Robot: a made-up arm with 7 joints. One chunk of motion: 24 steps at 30 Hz.
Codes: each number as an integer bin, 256 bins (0 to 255) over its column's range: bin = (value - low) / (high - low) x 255, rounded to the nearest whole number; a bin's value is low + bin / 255 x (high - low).
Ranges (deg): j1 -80.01..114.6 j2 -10..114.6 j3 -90.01..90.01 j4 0..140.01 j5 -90.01..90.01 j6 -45.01..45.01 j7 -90.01..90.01
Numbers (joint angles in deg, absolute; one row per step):
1: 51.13 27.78 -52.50 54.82 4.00 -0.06 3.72
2: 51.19 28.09 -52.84 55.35 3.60 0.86 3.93
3: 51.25 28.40 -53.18 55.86 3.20 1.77 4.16
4: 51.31 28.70 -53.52 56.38 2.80 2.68 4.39
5: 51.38 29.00 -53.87 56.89 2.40 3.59 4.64
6: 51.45 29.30 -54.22 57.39 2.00 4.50 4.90
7: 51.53 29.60 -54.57 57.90 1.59 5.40 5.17
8: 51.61 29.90 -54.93 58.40 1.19 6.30 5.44
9: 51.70 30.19 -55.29 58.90 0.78 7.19 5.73
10: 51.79 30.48 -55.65 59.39 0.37 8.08 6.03
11: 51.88 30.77 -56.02 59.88 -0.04 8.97 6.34
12: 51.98 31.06 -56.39 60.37 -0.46 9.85 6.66
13: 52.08 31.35 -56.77 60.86 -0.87 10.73 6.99
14: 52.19 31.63 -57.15 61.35 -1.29 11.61 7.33
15: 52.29 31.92 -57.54 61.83 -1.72 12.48 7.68
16: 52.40 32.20 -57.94 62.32 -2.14 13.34 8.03
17: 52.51 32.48 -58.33 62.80 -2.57 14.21 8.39
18: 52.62 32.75 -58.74 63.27 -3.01 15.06 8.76
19: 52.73 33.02 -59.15 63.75 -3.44 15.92 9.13
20: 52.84 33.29 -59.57 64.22 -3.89 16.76 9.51
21: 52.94 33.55 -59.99 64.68 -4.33 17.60 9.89
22: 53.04 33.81 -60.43 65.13 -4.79 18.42 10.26
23: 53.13 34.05 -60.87 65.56 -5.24 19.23 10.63
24: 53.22 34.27 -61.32 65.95 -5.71 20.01 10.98
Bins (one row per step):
1: 172 77 53 100 133 127 133
2: 172 78 53 101 133 130 133
3: 172 79 52 102 132 133 133
4: 172 79 52 103 131 135 134
5: 172 80 51 104 131 138 134
6: 172 80 51 105 130 140 134
7: 172 81 50 105 130 143 135
8: 172 82 50 106 129 145 135
9: 173 82 49 107 129 148 136
10: 173 83 49 108 128 150 136
11: 173 83 48 109 127 153 136
12: 173 84 48 110 127 155 137
13: 173 85 47 111 126 158 137
14: 173 85 47 112 126 160 138
15: 173 86 46 113 125 163 138
16: 173 86 45 114 124 165 139
17: 174 87 45 114 124 168 139
18: 174 87 44 115 123 170 140
19: 174 88 44 116 123 173 140
20: 174 89 43 117 122 175 141
21: 174 89 43 118 121 177 142
22: 174 90 42 119 121 180 142
23: 174 90 41 119 120 182 143
24: 175 91 41 120 119 184 143

